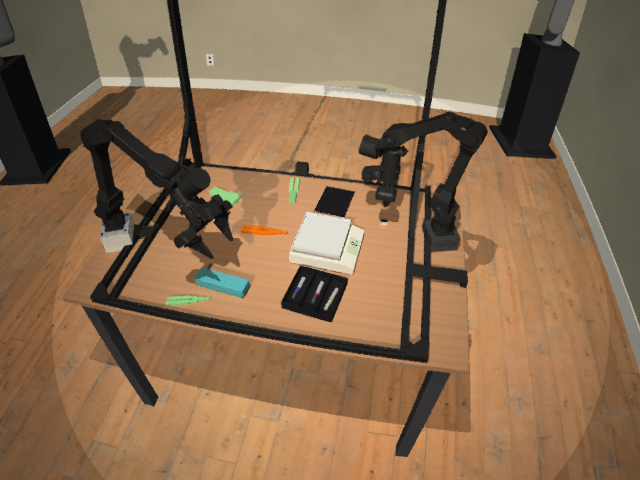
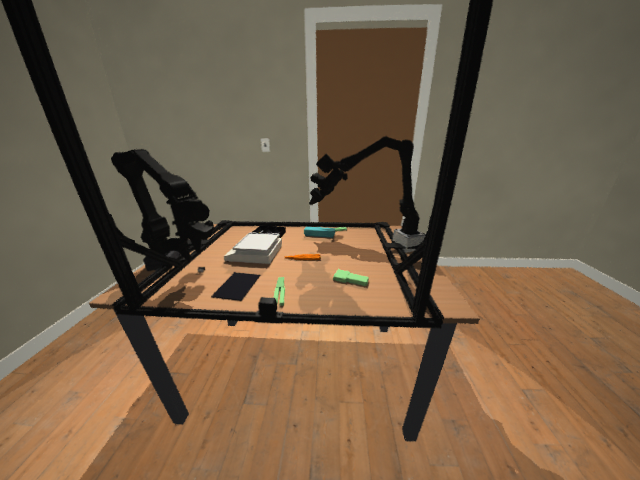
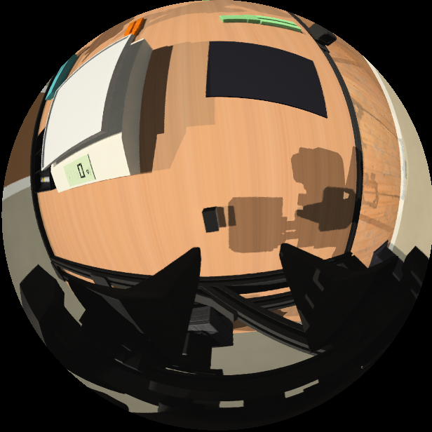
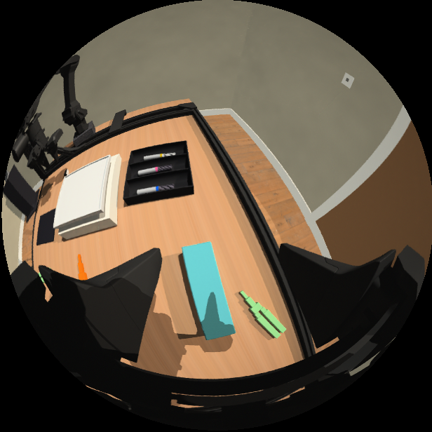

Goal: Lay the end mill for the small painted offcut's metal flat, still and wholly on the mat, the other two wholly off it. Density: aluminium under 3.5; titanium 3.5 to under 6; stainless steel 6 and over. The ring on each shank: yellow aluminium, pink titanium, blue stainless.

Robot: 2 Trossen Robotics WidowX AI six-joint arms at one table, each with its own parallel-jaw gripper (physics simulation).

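Frame: origin at the left arm's base, x down, y ahead, z right, level; millimetres.
Seen in the pictures: left gripper, fingertip midpoint: [image 1: 386, 201] [image 2: 193, 256]; right gripper, fingertip midpoint: [image 1: 222, 249] [image 2: 313, 201]; left arm's base, origin of the base link: [image 1: 442, 228] [image 2: 161, 252]; right arm's base, origin of the base link: [image 1: 115, 224] [image 2: 409, 231].
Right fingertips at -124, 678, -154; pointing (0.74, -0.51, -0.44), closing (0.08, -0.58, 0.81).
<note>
Pixels of each thing's middle, then the offset from my right fingertips to it, as dx, dy, dz. "pt": a spot on its surface instead. Level surfaces: height alone.
- small dark block, body centre: [image 1: 384, 222] [image 2: 201, 269] +171, -508, +255
- white scale, surface spot: [image 1: 321, 235] [image 2: 258, 240] pt +116, -282, +152
- black tray, body centre: [image 1: 315, 292] [image 2: 267, 233] +164, -244, -36
- blue-ringed, body centre: [image 1: 298, 287] +170, -199, -7
- pink-ringed, body centre: [image 1: 317, 292] +170, -252, -30
- yellow-ringed, body centre: [image 1: 331, 299] +170, -288, -58
- dark mat, its level: dx +175
- teal bar, body centre: [image 1: 221, 282] [image 2: 319, 232] +160, +27, +23
- orange tool, body centre: [image 1: 264, 230] [image 2: 302, 257] +172, -103, +252
A small dark block [image 1: 383, 222] [image 2: 201, 269] [image 3: 210, 219], seemingly the offcut, lies on the table near the left arm. The white scale [image 1: 321, 235] [image 2: 256, 241] [image 3: 82, 107] [image 4: 82, 195] has a bare pan and reads 0 g. The black tray [image 1: 307, 311] [image 4: 162, 197] holds the blue-ringed [image 1: 298, 287] [image 4: 155, 190], pink-ringed [image 1: 317, 291] [image 4: 155, 170] and yellow-ringed [image 1: 331, 298] [image 4: 159, 156] end mills, one per compartment. The dark mat [image 1: 334, 201] [image 2: 236, 285] [image 3: 262, 75] is bare. My left gripper [image 3: 241, 251] is open and empty above the table near the block. My right gripper [image 1: 221, 248] [image 4: 221, 253] is open and empty, high near the teal bar.
A teal bar [image 1: 222, 282] [image 2: 319, 232] [image 4: 205, 285] lies beside a green tool [image 1: 180, 300] [image 4: 262, 315]. An orange tool [image 1: 263, 230] [image 2: 305, 256] lies mid-table. Another green tool [image 1: 294, 189] [image 2: 279, 290] lies near the mat; a thicker green one [image 1: 224, 195] [image 2: 350, 277] lies farther off. Black rails border the table.
</note>
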